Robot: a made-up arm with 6 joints.
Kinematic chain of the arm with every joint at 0, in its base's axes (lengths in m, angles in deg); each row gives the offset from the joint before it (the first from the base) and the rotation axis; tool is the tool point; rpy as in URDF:
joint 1: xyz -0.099 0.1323 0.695 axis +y
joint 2: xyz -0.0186 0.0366 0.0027 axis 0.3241 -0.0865 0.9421
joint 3: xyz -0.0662 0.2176 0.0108 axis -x
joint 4: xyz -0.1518 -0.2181 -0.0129 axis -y
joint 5: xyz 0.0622 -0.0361 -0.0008 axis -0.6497 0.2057 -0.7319
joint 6: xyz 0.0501 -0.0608 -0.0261 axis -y
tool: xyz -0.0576 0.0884 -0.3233 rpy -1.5 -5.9 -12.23
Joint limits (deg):
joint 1: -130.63..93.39
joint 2: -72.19..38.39
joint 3: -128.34..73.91
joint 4: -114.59..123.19
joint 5: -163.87..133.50
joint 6: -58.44..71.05
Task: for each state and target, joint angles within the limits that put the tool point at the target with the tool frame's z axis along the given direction. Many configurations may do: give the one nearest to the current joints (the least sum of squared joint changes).
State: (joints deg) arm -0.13 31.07 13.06 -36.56 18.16 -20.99
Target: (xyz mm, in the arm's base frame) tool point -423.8 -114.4 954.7 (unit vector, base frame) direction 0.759 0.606 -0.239
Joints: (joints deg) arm 41.99 32.85 30.53 -44.71 2.47 -33.92
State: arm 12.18 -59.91 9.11 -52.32 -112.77 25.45
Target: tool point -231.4 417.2 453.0 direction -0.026 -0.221 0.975
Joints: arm 25.65 -55.40 12.85 -15.22 -69.08 17.55
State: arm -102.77 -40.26 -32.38 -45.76 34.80 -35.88
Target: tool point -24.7 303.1 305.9 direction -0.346 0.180 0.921
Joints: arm -85.96 -67.17 27.99 -19.93 20.13 3.43
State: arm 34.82 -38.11 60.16 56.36 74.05 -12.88
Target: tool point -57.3 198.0 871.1 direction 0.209 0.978 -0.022
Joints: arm 56.87 -30.82 73.91 77.45 33.44 -55.01
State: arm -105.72 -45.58 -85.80 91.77 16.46 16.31
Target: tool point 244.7 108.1 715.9 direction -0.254 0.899 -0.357
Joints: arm -64.09 -59.05 -102.11 91.97 8.94 2.97
